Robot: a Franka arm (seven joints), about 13 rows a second.
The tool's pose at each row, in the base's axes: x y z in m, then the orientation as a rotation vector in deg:
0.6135, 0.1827, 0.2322, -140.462, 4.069, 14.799
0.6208, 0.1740, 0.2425, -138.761, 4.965, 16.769
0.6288, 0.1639, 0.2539, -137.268, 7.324, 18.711
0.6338, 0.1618, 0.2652, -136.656, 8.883, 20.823
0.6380, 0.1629, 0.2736, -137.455, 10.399, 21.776
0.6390, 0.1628, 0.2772, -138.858, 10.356, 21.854
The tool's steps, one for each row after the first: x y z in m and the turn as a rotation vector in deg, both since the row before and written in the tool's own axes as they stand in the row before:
0.0049, -0.0004, -0.0145, 1.527, -1.354, 1.072
0.0050, -0.0006, -0.0165, 1.374, -0.933, 2.154
0.0018, -0.0066, -0.0105, 0.391, -1.156, 1.695
0.0015, -0.0070, -0.0061, -0.843, -0.129, 1.414
-0.0002, -0.0024, -0.0029, -1.388, 0.167, 0.075

